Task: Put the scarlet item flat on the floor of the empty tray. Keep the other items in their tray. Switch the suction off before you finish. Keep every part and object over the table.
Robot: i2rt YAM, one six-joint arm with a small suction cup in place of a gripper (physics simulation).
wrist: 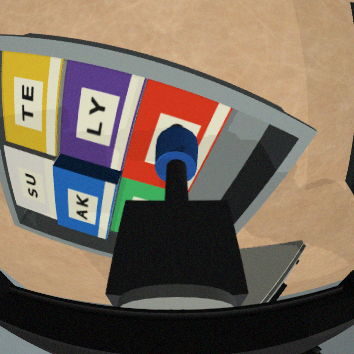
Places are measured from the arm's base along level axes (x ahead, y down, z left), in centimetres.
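Pixels of known places: end effector, tool point: [175, 139].
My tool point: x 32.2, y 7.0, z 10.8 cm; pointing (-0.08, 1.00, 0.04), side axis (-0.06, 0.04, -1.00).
Note:
Behind a point stands the place of what it marks.
The scarlet item [159, 100] @[x 35.7, y 6.1, z 11.6 cm] is a red box with a white label and a pale side strip. It lies flat in the grey tray [200, 84] @[x 36.9, y 5.3, z 9.0 cm] in the wrist view, beside the purple item [75, 112] @[x 35.2, y 6.7, z 17.9 cm] marked LY. My suction cup [176, 141] is blue and presses on the middle of the scarlet item's label, hiding its letters. The gripper is shut on the scarlet item, which sits level with its neighbours. A dark edge of the empty tray [351, 170] @[x 26.9, y 9.4, z -9.4 cm] shows at the right border; its floor is out of view.
Yellow TE [40, 130] @[x 34.4, y 6.2, z 21.3 cm], white SU [42, 200] @[x 26.9, y 5.7, z 24.6 cm], blue AK [70, 217] @[x 25.1, y 5.2, z 21.6 cm] and green [131, 187] @[x 28.0, y 6.4, z 14.8 cm] items share the tray. The green one is partly hidden by the black tool body. A grey metal plate [267, 260] @[x 11.5, y 7.6, z -1.4 cm] shows at lower right. The tan table [150, 25] @[x 40.4, y 10.3, z 12.3 cm] surrounds the tray.

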